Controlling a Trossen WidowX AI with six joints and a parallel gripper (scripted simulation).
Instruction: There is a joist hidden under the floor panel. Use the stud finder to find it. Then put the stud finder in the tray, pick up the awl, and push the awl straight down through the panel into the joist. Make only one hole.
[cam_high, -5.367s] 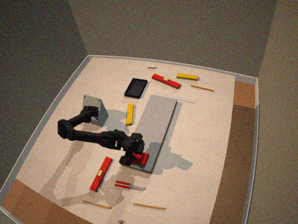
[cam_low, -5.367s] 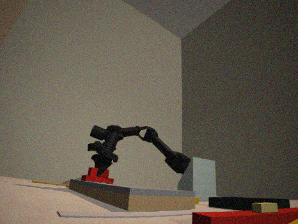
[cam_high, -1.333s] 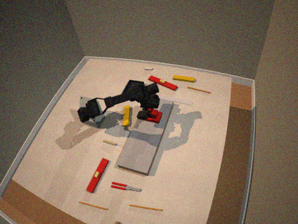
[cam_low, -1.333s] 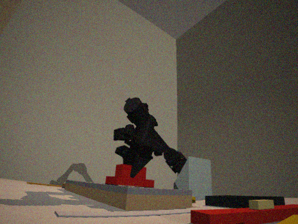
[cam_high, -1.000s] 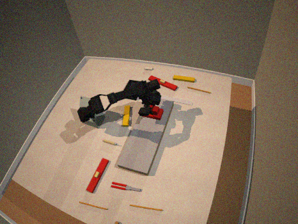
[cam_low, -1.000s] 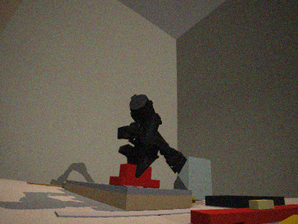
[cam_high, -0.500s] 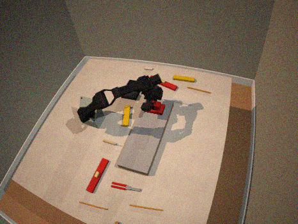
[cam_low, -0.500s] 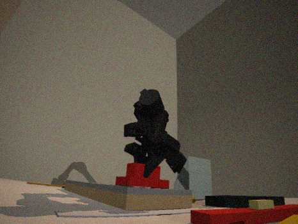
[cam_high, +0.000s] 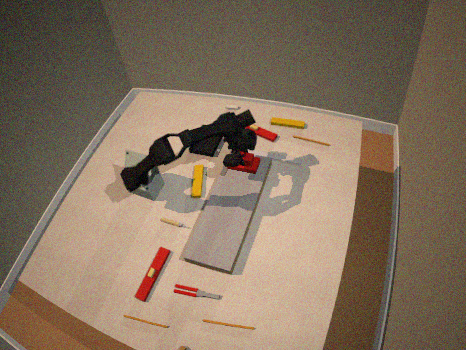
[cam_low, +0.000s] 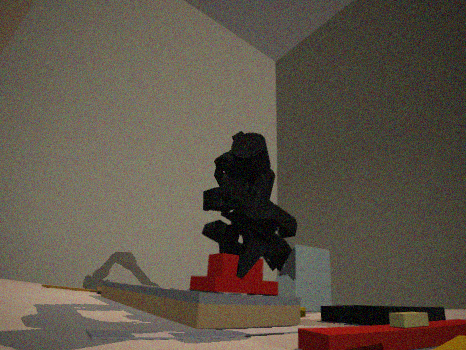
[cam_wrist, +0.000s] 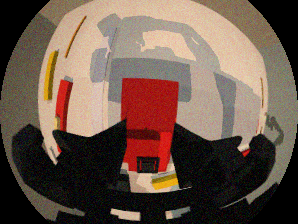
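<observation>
Now: gripper tip 230 mm past the black tray, 130 mm to the right of it and 50 mm above it. From my gripper tip the other things lie so: stud finder 20 mm behind, 20 mm above; then awl 180 mm behind, 320 mm to the right, 60 mm below.
</observation>
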